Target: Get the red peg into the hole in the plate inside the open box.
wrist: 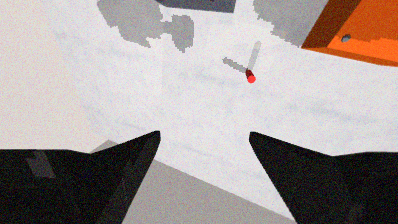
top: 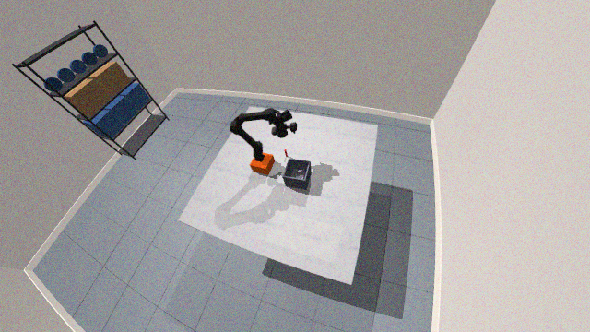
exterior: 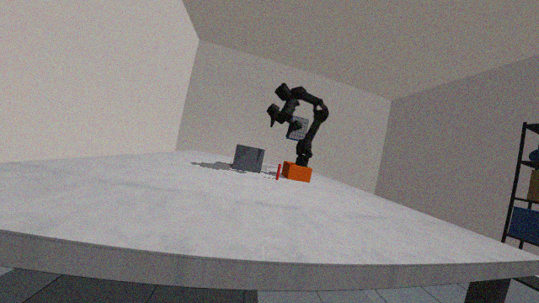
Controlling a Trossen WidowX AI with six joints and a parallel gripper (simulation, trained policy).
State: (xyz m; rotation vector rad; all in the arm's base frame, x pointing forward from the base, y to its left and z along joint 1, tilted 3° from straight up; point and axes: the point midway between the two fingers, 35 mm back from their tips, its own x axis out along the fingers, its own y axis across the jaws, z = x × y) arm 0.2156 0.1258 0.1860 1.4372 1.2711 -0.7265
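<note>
The red peg is 190 mm below my gripper tip, 50 mm behind it and 30 mm to the right of it. Also, from my gripper tip: plate: 220 mm to the right, 190 mm below, 100 mm ahead.
</note>
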